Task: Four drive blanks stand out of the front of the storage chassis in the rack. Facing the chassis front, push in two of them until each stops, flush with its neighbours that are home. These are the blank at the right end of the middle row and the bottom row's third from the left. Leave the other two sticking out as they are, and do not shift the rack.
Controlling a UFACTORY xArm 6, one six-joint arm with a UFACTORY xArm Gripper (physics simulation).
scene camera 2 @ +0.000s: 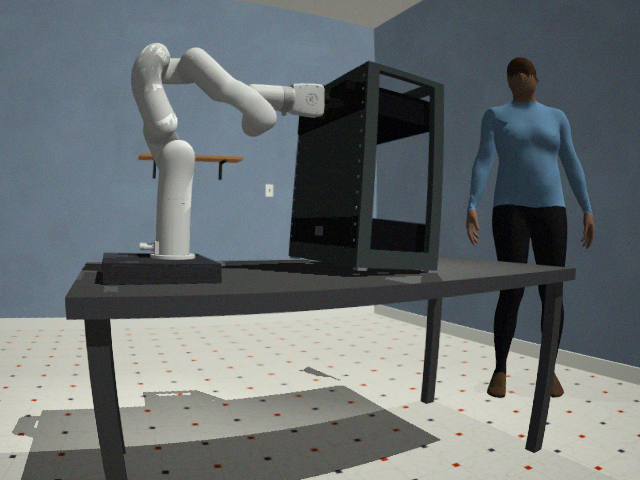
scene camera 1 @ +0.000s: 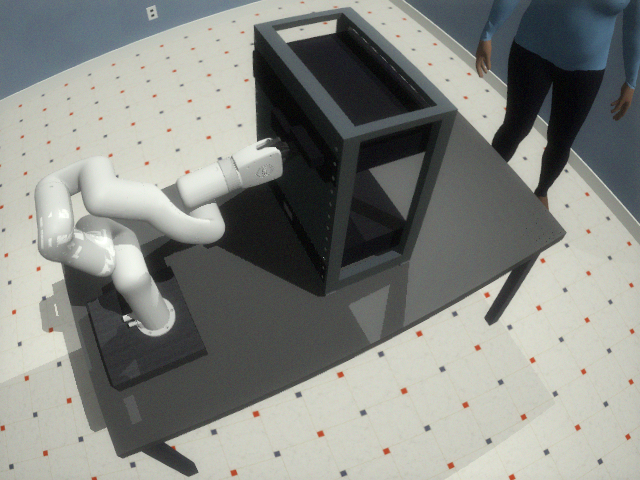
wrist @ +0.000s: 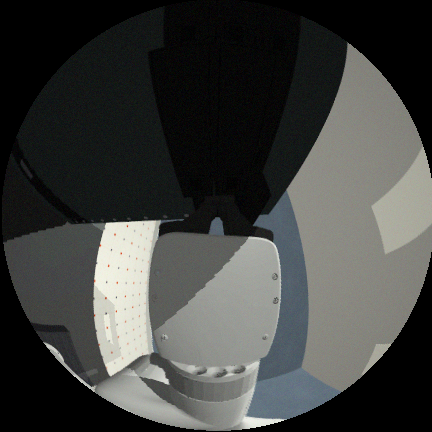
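Pixels of known places: gripper, fingertip midpoint: (scene camera 2: 341, 103) (wrist: 219, 181); arm's base, link origin: (scene camera 2: 172, 257) (scene camera 1: 155, 317).
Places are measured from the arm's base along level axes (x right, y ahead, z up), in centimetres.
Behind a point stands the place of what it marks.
The storage chassis (scene camera 1: 312, 147) @[x 3.4, y 48.9, z 51.6 cm] (scene camera 2: 404, 111) @[x 5.6, y 67.5, z 44.7 cm] (wrist: 225, 110) @[x -11.4, y 45.7, z 46.6 cm] is a black box high in the dark grey rack (scene camera 1: 345, 206) @[x 9.5, y 54.2, z 35.9 cm] (scene camera 2: 370, 180) @[x 9.7, y 53.2, z 21.6 cm]. Its front faces the arm and is in deep shadow. The single drive blanks cannot be told apart, nor how far each stands out. My gripper (scene camera 1: 290, 149) (wrist: 219, 181) @[x -2.6, y 49.8, z 46.6 cm] is shut and empty, with its black fingers pointing at the chassis front. The fingertips are at or very near that front; contact cannot be made out. In scene camera 2 the white gripper body is beside the rack's front edge and the fingers are lost in the dark.
The rack stands upright on a dark table (scene camera 1: 258, 335) @[x 13.7, y 27.1, z -5.1 cm] (scene camera 2: 310, 297) @[x 30.7, y 28.1, z -6.6 cm]. A black unit (scene camera 2: 336, 227) @[x -3.3, y 48.7, z 8.4 cm] with a small light label sits low in the rack. The arm's base stands on a dark block (scene camera 1: 180, 335) @[x 8.1, y 5.8, z -0.2 cm] (scene camera 2: 160, 271) @[x 15.5, y -3.8, z -2.1 cm]. A person (scene camera 1: 558, 41) (scene camera 2: 527, 155) stands behind the table.
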